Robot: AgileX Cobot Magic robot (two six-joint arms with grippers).
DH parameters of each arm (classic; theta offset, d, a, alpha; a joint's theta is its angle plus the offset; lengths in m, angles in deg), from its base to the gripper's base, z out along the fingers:
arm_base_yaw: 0 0.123 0 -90
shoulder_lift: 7.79 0 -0.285 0
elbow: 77.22 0 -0.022 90
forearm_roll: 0 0.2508 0 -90
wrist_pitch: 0 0 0.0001 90
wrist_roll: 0 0.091 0 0
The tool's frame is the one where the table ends.
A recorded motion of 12 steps. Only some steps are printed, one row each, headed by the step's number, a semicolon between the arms.
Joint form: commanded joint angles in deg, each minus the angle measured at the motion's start. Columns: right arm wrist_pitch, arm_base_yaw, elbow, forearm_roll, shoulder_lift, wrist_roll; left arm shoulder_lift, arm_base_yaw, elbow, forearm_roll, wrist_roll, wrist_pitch.
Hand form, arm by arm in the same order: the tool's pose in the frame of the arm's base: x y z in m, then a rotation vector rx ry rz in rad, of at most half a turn. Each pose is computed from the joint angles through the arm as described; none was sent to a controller.
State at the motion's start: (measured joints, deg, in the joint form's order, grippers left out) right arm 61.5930 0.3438 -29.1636 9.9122 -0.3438 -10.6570; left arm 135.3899 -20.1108 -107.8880 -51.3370 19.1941 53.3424
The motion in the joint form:
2: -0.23 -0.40 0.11 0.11 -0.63 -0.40; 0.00 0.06 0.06 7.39 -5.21 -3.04
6: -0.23 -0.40 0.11 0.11 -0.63 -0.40; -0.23 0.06 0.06 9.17 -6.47 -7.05
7: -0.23 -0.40 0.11 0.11 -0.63 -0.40; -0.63 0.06 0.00 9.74 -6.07 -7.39
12: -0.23 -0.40 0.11 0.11 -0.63 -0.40; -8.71 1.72 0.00 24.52 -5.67 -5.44
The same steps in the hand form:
2: -0.0094 0.0139 0.2793 -0.2051 2.0090 0.0857; 0.4553 -0.2179 0.1490 0.2435 2.7263 -0.9554
6: -0.0094 0.0139 0.2793 -0.2051 2.0090 0.0857; 0.4614 -0.2155 0.1507 0.2024 2.6811 -0.8948
7: -0.0094 0.0139 0.2793 -0.2051 2.0090 0.0857; 0.4619 -0.2149 0.1543 0.2191 2.6675 -0.8799
12: -0.0094 0.0139 0.2793 -0.2051 2.0090 0.0857; 0.4584 -0.1846 0.2148 0.4262 2.5788 -0.5912

